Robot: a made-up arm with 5 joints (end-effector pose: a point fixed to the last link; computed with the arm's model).
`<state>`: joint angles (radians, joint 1 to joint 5).
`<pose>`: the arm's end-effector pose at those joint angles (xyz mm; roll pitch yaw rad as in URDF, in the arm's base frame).
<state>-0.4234 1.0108 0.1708 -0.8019 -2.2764</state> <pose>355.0 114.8 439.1 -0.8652 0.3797 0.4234</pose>
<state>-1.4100 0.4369 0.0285 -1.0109 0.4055</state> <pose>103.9 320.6 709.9 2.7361 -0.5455 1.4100</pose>
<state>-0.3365 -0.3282 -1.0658 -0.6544 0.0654</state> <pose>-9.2 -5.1 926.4 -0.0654 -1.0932 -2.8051</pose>
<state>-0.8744 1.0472 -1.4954 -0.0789 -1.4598</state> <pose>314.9 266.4 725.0 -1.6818 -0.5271 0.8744</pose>
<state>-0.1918 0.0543 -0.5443 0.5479 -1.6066</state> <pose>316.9 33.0 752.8 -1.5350 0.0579 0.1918</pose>
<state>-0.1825 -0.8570 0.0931 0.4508 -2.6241</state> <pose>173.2 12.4 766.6 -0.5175 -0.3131 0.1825</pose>
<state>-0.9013 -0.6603 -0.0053 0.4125 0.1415</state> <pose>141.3 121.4 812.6 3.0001 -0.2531 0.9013</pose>
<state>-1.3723 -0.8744 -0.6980 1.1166 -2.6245</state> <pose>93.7 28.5 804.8 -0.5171 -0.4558 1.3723</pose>
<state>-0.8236 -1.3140 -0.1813 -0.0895 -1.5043</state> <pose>-1.1 -101.5 857.7 1.5043 -1.5568 -2.3180</pose>
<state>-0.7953 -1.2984 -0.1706 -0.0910 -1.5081</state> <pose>0.6 -94.5 859.8 -1.6335 -1.5600 0.7953</pose>
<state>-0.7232 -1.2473 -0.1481 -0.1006 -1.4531</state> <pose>5.9 -77.1 865.9 -1.6885 -1.4960 0.7232</pose>
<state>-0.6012 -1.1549 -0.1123 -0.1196 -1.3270</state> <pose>20.0 -50.1 874.3 -1.8146 -1.3868 0.6012</pose>
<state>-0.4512 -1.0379 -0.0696 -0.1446 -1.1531</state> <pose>45.2 -22.6 880.6 -1.9885 -1.2521 0.4512</pose>
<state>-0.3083 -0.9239 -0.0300 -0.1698 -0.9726</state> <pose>75.9 -4.3 881.8 -2.1690 -1.1237 0.3083</pose>
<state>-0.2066 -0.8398 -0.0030 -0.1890 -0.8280</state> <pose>100.7 3.7 879.8 -2.3136 -1.0318 0.2066</pose>
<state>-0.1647 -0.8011 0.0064 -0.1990 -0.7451</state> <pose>111.8 6.2 878.5 -2.3965 -0.9937 0.1647</pose>
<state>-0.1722 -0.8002 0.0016 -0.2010 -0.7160</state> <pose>110.6 7.0 879.4 -2.4256 -0.9996 0.1722</pose>
